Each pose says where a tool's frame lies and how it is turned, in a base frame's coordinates. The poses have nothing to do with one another.
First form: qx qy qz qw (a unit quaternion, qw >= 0); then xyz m.
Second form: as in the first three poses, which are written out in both.
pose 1, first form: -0.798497 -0.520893 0.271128 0.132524 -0.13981 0.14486 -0.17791
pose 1, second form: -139.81 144.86 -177.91 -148.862 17.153 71.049
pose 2, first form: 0.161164 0.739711 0.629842 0.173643 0.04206 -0.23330 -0.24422
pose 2, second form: 42.06 -233.30 -244.22 98.425 3.088 152.753
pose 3, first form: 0.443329 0.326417 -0.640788 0.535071 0.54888 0.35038 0.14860
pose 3, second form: 548.88 350.38 148.60 8.107 66.559 -94.949
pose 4, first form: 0.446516 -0.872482 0.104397 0.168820 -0.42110 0.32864 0.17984
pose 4, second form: -421.10 328.64 179.84 -178.047 -22.819 -126.189
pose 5, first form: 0.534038 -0.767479 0.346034 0.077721 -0.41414 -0.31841 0.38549
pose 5, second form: -414.14 -318.41 385.49 -149.089 -29.268 -118.596
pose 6, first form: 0.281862 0.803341 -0.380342 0.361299 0.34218 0.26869 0.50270
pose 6, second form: 342.18 268.69 502.70 -137.818 52.646 162.937
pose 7, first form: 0.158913 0.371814 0.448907 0.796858 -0.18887 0.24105 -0.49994
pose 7, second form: -188.87 241.05 -499.94 41.099 26.737 68.971
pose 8, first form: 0.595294 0.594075 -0.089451 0.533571 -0.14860 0.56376 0.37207
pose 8, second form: -148.60 563.76 372.07 128.088 47.771 65.553
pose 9, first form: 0.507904 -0.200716 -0.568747 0.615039 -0.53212 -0.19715 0.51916
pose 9, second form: -532.12 -197.15 519.16 64.686 19.320 -73.217
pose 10, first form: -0.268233 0.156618 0.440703 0.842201 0.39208 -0.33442 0.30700
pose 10, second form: 392.08 -334.42 307.00 -21.245 30.015 49.487
